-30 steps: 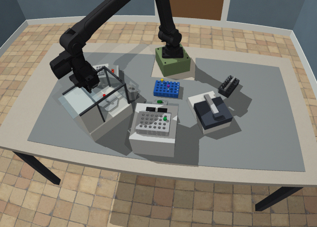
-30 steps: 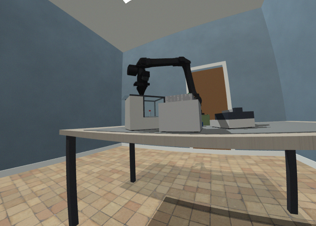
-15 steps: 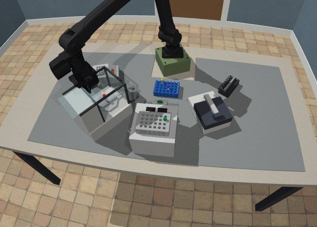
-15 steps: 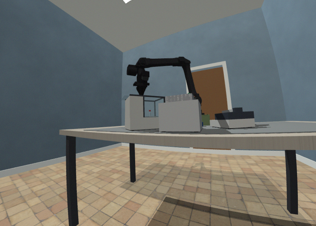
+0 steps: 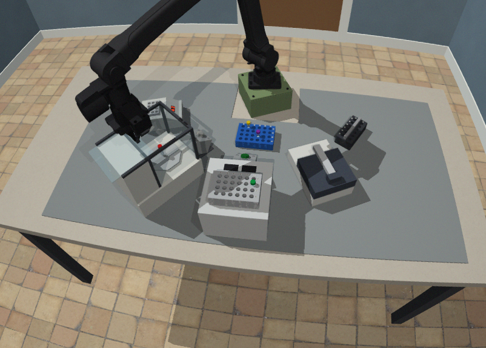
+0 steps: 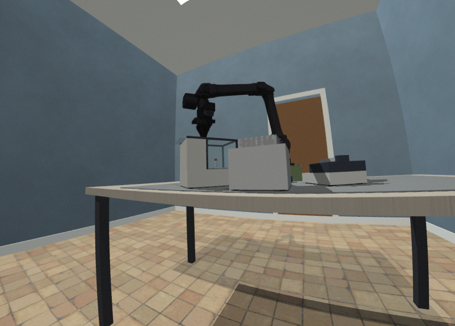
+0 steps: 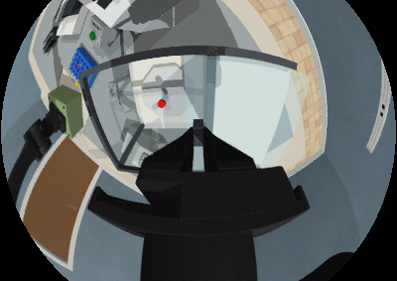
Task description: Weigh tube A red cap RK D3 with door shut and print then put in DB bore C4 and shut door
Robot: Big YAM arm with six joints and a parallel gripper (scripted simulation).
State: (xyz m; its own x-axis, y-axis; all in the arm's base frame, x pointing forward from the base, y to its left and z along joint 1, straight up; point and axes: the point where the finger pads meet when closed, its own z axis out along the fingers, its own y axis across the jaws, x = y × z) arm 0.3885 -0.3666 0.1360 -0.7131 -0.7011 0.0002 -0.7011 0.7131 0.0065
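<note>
My hand is 2 cm to the left of the balance door, 2 cm short of it and 1 cm above it. Also, from my hand: blue tube rack RK 33 cm to the left, 21 cm below, 18 cm behind; grey well block 28 cm to the left, 13 cm ahead, 7 cm below; spectrophotometer SP 53 cm to the left, 15 cm below, 2 cm behind.
</note>
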